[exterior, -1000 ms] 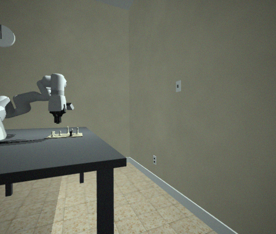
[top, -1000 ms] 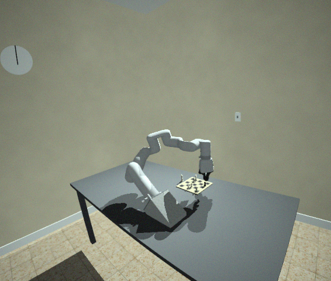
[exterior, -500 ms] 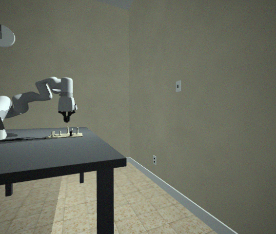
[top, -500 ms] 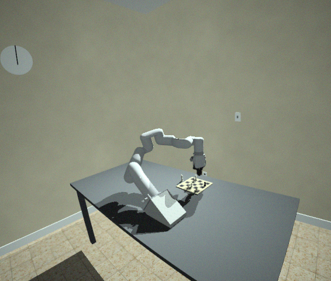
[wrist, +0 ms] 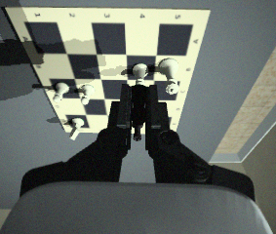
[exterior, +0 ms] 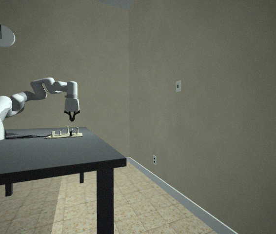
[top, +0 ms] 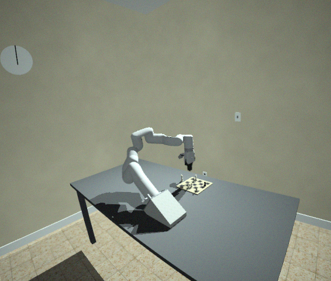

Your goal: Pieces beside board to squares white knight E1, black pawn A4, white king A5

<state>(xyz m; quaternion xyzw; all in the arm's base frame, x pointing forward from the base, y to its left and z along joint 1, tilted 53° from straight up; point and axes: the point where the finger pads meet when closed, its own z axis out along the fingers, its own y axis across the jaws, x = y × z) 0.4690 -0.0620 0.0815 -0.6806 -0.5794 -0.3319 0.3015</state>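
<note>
Right now my hand is 100 mm above the white king, 70 mm to the right of it and 30 mm past it. Also, from my hand: black pawn: 10 mm below; then white knight: 140 mm to the right, 130 mm behind, 110 mm below; then chessboard: 130 mm below, 70 mm to the right, 40 mm behind.
</note>
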